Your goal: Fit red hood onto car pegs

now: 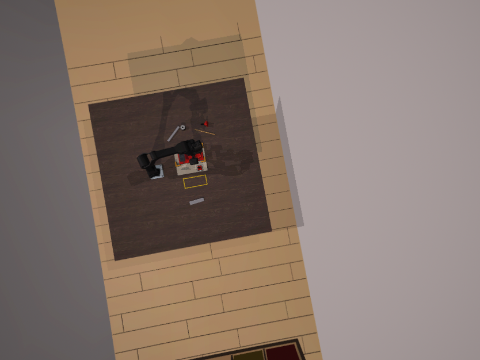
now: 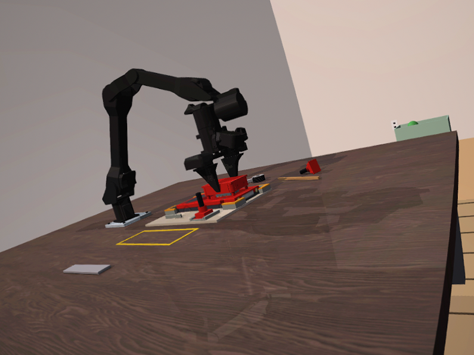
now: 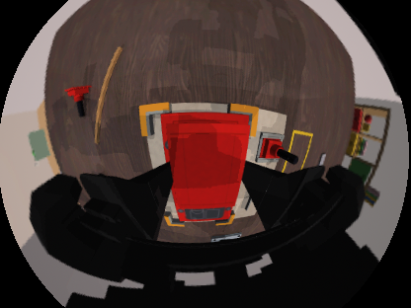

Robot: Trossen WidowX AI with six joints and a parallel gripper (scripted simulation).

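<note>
The red hood lies 10 mm above my gripper tip. Round my gripper tip: cream jig plate: 50 mm behind, 20 mm to the right, 30 mm below; wooden stick: 70 mm ahead, 190 mm to the left, 40 mm below; grey engine block: 10 mm behind, 20 mm below.
</note>
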